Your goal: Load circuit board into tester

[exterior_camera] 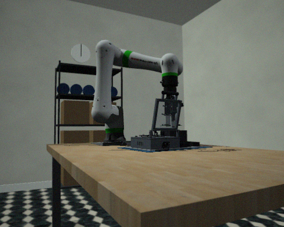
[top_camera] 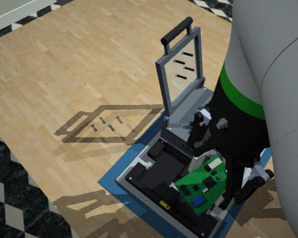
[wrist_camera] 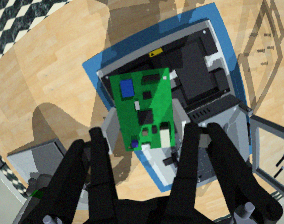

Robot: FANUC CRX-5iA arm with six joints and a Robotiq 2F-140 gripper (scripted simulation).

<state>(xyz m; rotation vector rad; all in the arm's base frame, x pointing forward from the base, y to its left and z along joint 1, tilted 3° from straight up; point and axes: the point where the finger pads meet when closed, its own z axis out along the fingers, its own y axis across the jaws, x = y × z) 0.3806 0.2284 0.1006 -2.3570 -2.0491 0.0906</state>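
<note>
Right now my hand is 20 mm above the green circuit board. The rest, counted from my hand: tester lid: 210 mm ahead, 140 mm to the right, 40 mm above; tester: 110 mm ahead, 110 mm to the right, 30 mm below.
</note>
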